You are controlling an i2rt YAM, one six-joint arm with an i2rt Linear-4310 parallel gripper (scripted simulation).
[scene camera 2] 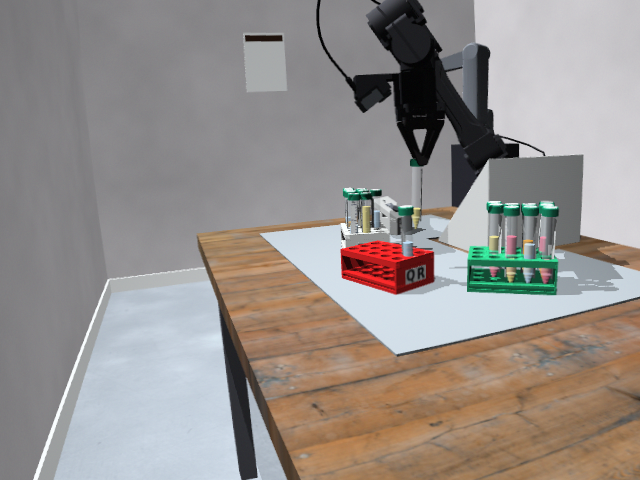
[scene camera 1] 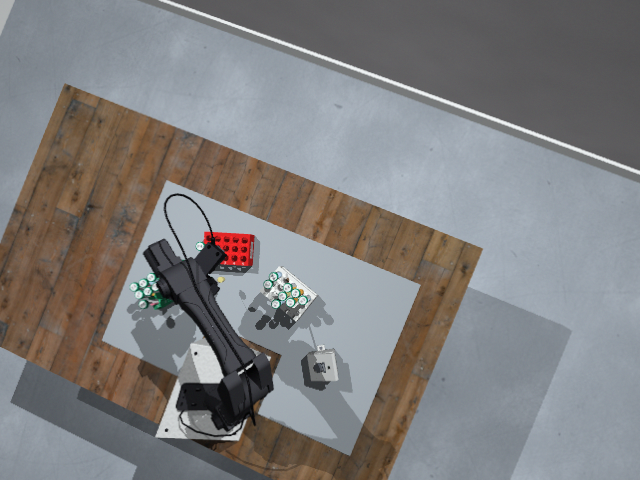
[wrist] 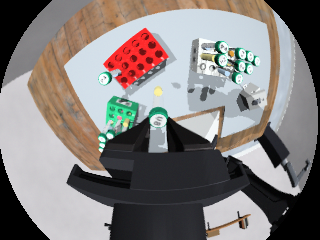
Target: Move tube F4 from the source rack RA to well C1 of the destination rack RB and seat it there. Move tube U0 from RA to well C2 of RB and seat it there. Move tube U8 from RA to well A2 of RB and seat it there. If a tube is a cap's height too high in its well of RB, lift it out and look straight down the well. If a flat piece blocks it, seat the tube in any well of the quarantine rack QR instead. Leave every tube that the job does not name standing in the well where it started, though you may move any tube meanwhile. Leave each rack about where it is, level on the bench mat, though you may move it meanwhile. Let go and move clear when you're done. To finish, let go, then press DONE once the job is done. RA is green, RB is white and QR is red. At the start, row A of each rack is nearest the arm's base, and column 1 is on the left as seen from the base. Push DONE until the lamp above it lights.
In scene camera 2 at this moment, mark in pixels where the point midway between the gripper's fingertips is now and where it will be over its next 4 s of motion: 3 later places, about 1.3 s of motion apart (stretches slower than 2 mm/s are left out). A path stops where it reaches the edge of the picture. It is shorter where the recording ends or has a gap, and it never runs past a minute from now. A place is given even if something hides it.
My gripper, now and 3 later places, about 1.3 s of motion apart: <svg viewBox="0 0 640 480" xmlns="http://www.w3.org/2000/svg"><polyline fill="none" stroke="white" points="421,164 404,161 381,161 379,164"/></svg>
